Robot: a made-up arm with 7 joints.
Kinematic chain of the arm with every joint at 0, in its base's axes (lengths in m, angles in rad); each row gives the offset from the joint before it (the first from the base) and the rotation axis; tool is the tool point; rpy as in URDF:
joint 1: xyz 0 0 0.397 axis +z
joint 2: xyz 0 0 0 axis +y
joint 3: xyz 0 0 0.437 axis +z
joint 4: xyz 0.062 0 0 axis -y
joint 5: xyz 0.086 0 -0.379 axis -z
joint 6: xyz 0 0 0 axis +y
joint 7: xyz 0.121 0 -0.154 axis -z
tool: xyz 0 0 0 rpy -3.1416 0 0
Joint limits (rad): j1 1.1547..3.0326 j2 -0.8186..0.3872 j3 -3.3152..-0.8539 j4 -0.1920..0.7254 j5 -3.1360..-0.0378 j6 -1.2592..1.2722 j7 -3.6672..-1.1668
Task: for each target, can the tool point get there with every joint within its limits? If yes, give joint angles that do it. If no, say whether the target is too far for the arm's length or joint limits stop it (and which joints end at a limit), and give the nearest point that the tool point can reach.
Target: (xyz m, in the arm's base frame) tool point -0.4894 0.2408 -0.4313
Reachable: no: joint limits stop it (at a limit: joint 1, joint 2, joint 3) | nearest point -0.2178 -0.1151 0.1266 | short by 0.715 m
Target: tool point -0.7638 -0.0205 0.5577
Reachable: no: joint limits stop it (at a limit: joint 1, joint 2, joint 3, joint 4) | nearest point -0.4367 0.2059 0.5177 | short by 0.400 m
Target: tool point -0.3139 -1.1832 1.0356
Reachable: no: too far | nearest point -0.1428 -0.5384 0.6876 | short by 0.752 m
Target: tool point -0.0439 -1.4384 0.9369
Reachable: no: too far | nearest point -0.0179 -0.5879 0.6177 | short by 0.909 m
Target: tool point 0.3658 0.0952 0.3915
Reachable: yes | joints 2.3543 0.2733 -2.1060 0.3640 -0.3190 0.5072 -1.3717
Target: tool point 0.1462 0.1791 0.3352
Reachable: yes | joints 1.6848 -0.0749 -1.4318 0.1201 -1.7541 -0.0874 -3.0280
